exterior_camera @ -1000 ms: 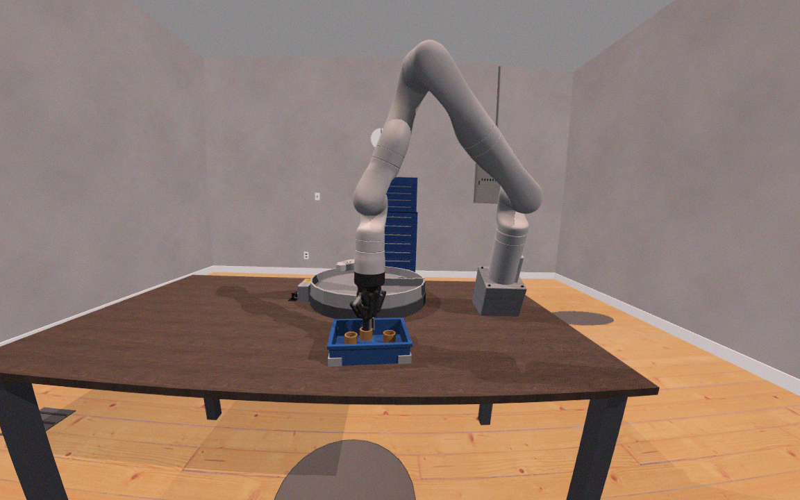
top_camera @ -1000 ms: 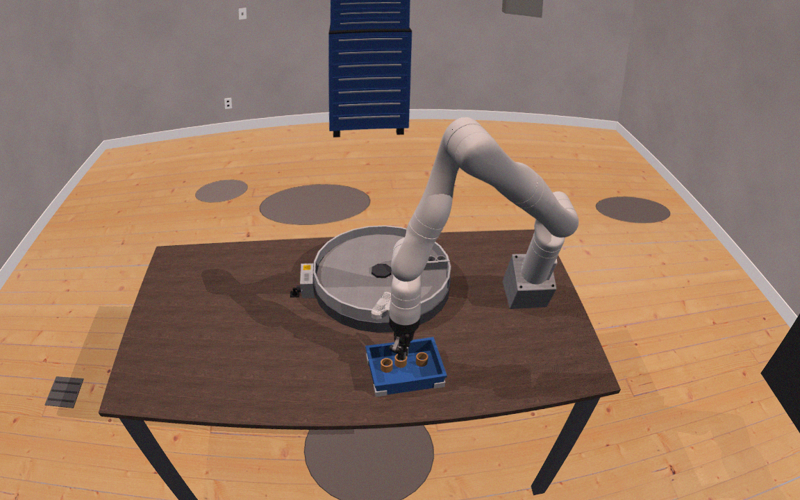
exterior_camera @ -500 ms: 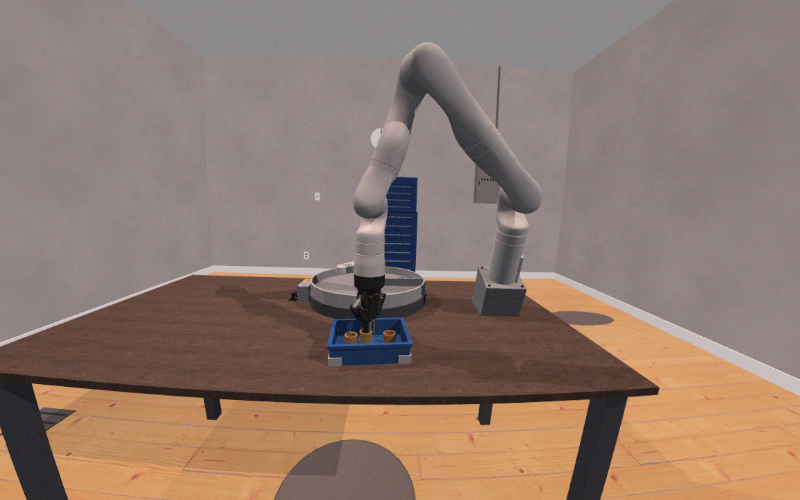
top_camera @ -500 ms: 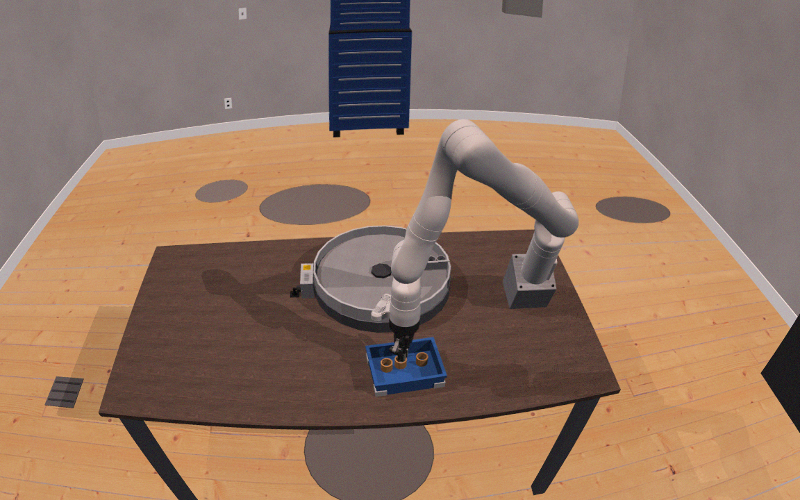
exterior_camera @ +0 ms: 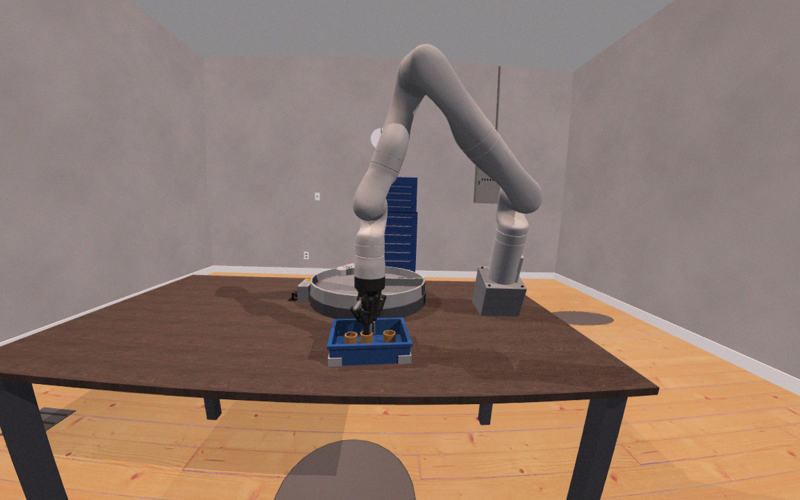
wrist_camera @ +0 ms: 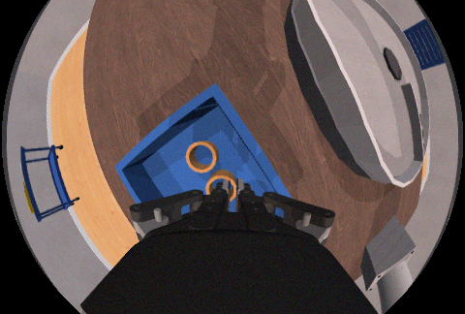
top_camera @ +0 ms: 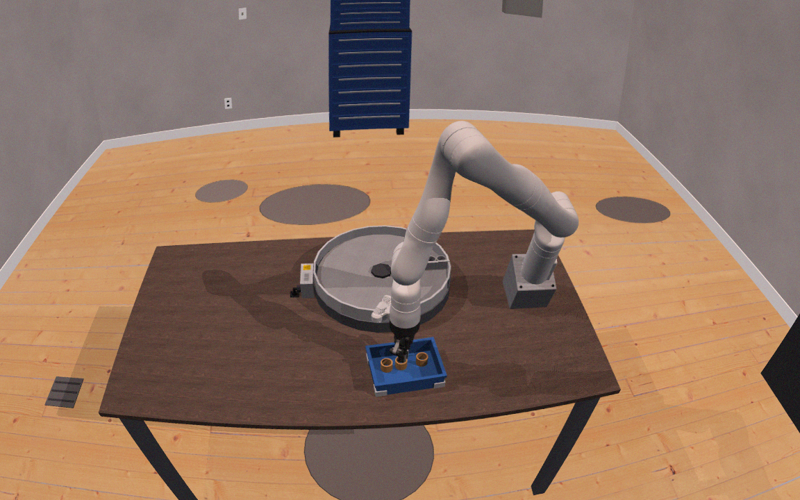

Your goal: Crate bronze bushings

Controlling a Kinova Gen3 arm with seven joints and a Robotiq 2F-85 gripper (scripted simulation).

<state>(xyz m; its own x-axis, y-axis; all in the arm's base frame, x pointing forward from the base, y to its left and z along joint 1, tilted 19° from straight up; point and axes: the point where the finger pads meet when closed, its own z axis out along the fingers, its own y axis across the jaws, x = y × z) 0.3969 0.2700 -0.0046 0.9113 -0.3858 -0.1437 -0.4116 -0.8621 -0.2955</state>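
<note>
The blue crate lies 10 mm behind my hand, 30 mm to the left of it and 20 mm below it. Also, from my hand: round grey turning table (60 mm ahead, 340 mm to the right, 10 mm above).
</note>
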